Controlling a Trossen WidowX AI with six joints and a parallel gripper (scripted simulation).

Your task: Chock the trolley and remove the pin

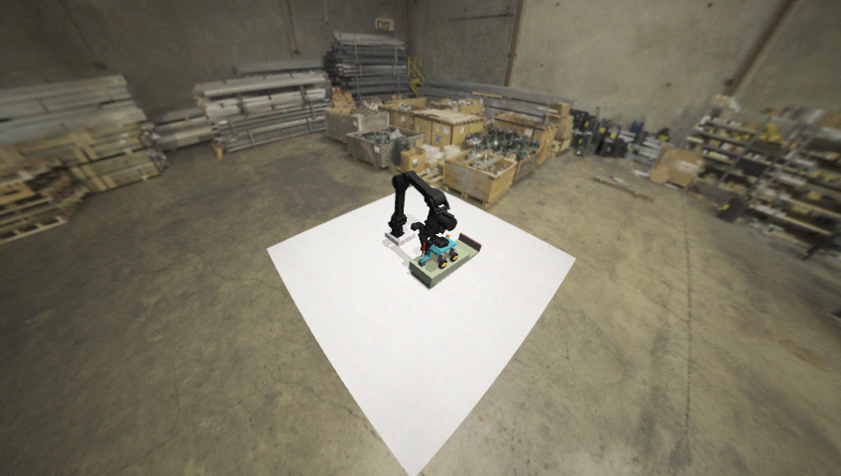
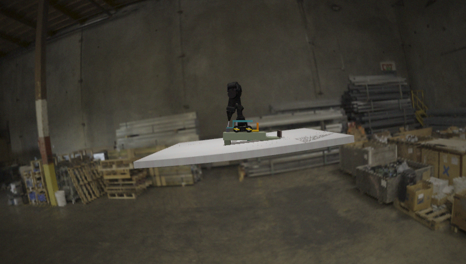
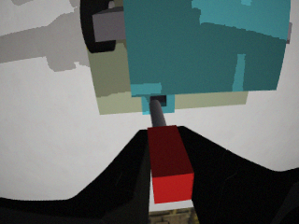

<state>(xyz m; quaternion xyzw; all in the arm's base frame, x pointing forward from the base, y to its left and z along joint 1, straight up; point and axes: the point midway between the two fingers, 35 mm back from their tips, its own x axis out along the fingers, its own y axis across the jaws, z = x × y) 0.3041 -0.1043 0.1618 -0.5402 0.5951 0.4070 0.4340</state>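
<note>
My gripper tip is 18 cm to the right of the green tray, 17 cm above it and 9 cm past it. The rest, counted from my gripper tip: trolley 9 cm to the left, 5 cm below, 3 cm ahead; then red-headed stop pin right at my gripper tip; then grey-green ramp 12 cm below, 9 cm to the left, 3 cm ahead.
</note>
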